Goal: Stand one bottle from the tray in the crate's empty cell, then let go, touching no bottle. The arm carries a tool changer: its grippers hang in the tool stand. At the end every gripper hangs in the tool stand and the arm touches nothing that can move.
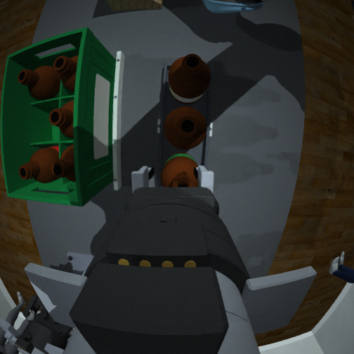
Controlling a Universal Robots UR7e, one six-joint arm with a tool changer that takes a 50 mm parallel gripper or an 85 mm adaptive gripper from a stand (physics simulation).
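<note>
Three brown bottles stand in a row on the dark tray (200, 150). The nearest bottle (179, 170), with a green band, is between the fingertips. The middle bottle (185, 127) and the far bottle (189, 79), with a pale band, stand beyond it. My gripper (173, 178) is open, one light fingertip on each side of the nearest bottle, with a gap visible at the left one; its contact at the right is unclear. The green crate (93, 55) at the left holds several brown bottles; its empty cell (44, 123) is the middle one of the left column.
A white rail (118, 120) stands between crate and tray. A woven basket (134, 4) and a blue dish (232, 6) are at the far edge. Dark and grey equipment (42, 325), possibly part of the tool stand, shows at the lower left. Wooden floor (327, 150) borders the grey table.
</note>
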